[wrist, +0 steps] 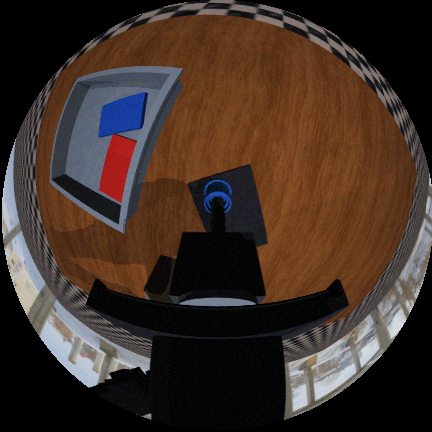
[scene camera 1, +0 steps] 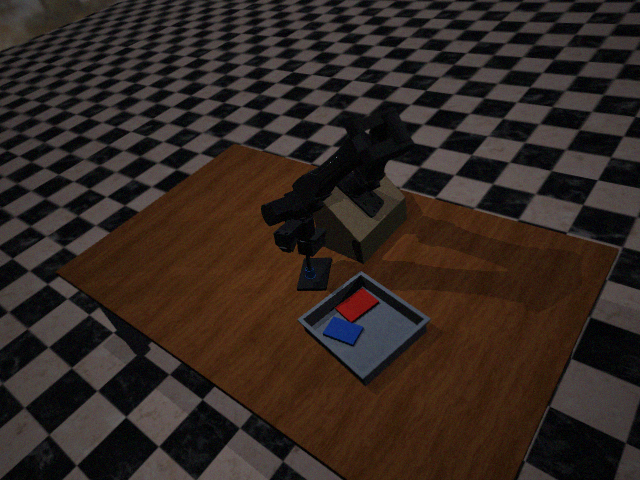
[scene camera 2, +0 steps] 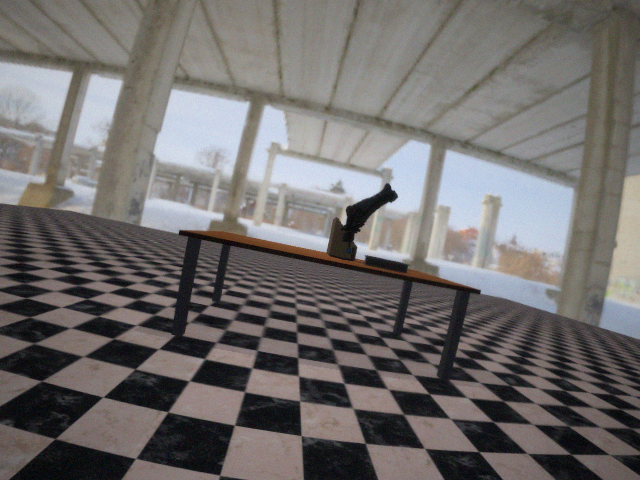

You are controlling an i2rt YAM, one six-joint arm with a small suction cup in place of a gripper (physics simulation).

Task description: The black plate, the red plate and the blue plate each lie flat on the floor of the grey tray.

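Frame: origin at the arm's base, x right, y ahead, z up, level; centimetres.
Seen in the pictures: hand, its tool point: (wrist: 217, 190) (scene camera 1: 310, 276) (scene camera 2: 348, 252); arm's base, origin of its link: (scene camera 1: 352, 188) (scene camera 2: 344, 231).
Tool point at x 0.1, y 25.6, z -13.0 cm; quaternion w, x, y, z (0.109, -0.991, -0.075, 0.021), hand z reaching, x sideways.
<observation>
Offsets run from my tool point to a thing's top centre. Level surfaces: height alone.
The black plate {dy -4.2, dx +2.6, dz -3.5 cm} (scene camera 1: 319, 273) (wrist: 241, 201) lies flat on the wooden table, just left of the grey tray {dy +6.6, dx -20.9, dz +0.6 cm} (scene camera 1: 385, 349) (wrist: 76, 132). The red plate {dy +0.6, dx -15.2, dz -3.1 cm} (scene camera 1: 357, 304) (wrist: 117, 167) and the blue plate {dy +9.5, dx -16.4, dz -3.1 cm} (scene camera 1: 343, 330) (wrist: 123, 114) lie flat on the tray's floor, side by side. My suction cup (scene camera 1: 309, 273) (wrist: 217, 197) is straight over the black plate, at or just above its top face, with suction off. In the second scene view the arm (scene camera 2: 364, 209) and the tray (scene camera 2: 386, 263) are small and the plates are hidden.
The arm's tan base block (scene camera 1: 370, 219) (scene camera 2: 340, 244) stands behind the tray and the black plate. The wooden table {dz -4.4 cm} (scene camera 1: 207, 269) (scene camera 2: 258, 244) (wrist: 301, 120) stands on a checkered floor (scene camera 1: 103, 103).
</observation>
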